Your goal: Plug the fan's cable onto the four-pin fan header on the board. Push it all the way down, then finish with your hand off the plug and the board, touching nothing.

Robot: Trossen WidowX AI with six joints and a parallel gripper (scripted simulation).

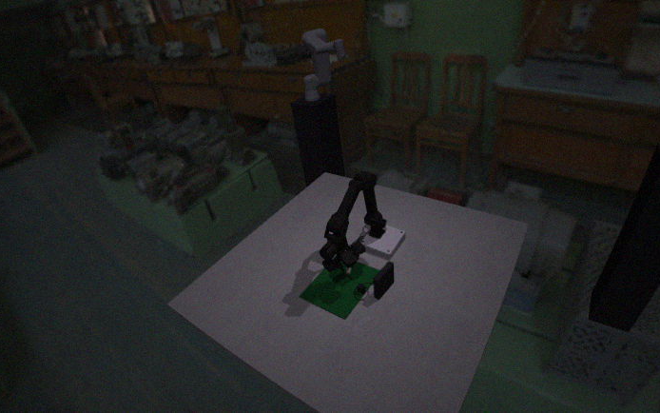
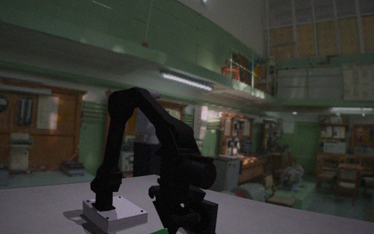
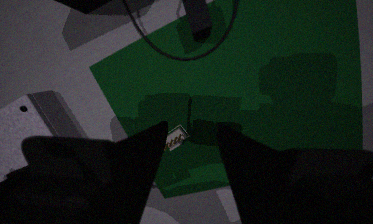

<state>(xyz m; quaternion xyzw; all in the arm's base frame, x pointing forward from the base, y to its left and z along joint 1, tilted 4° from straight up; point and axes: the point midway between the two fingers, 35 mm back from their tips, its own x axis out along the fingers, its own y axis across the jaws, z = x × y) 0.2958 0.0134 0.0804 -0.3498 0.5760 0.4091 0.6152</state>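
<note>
My gripper tip is 40 mm short of the dark plug, 90 mm to the right of it and 50 mm above it. Round my gripper tip: black fan (30 mm behind, 160 mm to the left, 10 mm below); then green board (40 mm ahead, 20 mm to the right, 80 mm below).
</note>
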